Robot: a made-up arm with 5 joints. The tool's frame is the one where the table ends. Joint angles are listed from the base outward.
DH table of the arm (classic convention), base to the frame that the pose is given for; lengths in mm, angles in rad. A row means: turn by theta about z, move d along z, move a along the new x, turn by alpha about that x. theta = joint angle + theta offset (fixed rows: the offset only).
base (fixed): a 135.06; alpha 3.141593; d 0; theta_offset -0.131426
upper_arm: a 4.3; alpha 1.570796; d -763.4; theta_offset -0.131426
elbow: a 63.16; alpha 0; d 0; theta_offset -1.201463
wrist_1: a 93.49; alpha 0; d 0; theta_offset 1.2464
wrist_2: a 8; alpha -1.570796; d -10.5; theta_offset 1.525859
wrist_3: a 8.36; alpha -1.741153; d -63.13; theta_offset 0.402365
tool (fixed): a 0; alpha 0; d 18.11; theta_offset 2.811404
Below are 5 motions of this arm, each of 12 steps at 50 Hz.
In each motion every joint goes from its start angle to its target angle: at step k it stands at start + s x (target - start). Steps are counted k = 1, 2, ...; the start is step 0. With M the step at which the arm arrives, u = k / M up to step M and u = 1 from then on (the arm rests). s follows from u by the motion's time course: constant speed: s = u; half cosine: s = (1 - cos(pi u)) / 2; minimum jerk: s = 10 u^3 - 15 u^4 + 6 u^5.
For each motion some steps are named. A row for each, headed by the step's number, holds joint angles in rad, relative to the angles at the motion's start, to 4 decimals.
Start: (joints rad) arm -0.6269 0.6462 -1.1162 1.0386 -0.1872
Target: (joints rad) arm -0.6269 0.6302 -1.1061 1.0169 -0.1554
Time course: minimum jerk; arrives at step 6
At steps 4, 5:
4: 0.0000 -0.0126 0.0080 -0.0171 0.0251
5: 0.0000 -0.0154 0.0097 -0.0209 0.0307

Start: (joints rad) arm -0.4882 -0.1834 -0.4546 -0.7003 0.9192
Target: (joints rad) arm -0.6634 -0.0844 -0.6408 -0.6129 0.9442
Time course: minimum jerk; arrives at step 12
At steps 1, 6, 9, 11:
1: -0.0009 0.0005 -0.0009 0.0004 0.0001
6: -0.0876 0.0495 -0.0931 0.0437 0.0125
9: -0.1571 0.0888 -0.1669 0.0784 0.0224
11: -0.1743 0.0985 -0.1853 0.0870 0.0249

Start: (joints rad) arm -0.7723 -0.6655 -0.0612 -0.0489 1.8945
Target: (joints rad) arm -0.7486 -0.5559 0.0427 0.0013 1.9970
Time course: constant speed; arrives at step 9
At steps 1, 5, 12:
1: 0.0026 0.0122 0.0115 0.0056 0.0114
5: 0.0132 0.0609 0.0577 0.0279 0.0569
12: 0.0237 0.1096 0.1039 0.0502 0.1025

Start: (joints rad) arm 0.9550 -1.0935 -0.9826 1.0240 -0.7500
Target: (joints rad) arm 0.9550 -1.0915 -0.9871 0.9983 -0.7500
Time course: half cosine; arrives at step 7
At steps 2, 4, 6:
2: 0.0000 0.0004 -0.0008 -0.0048 0.0000
4: 0.0000 0.0012 -0.0028 -0.0157 0.0000
6: 0.0000 0.0019 -0.0043 -0.0244 0.0000

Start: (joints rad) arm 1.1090 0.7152 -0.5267 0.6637 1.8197
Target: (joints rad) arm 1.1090 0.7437 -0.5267 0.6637 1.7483
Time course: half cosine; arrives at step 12
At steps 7, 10, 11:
7: 0.0000 0.0179 0.0000 0.0000 -0.0449
10: 0.0000 0.0266 0.0000 0.0000 -0.0666
11: 0.0000 0.0280 0.0000 0.0000 -0.0702

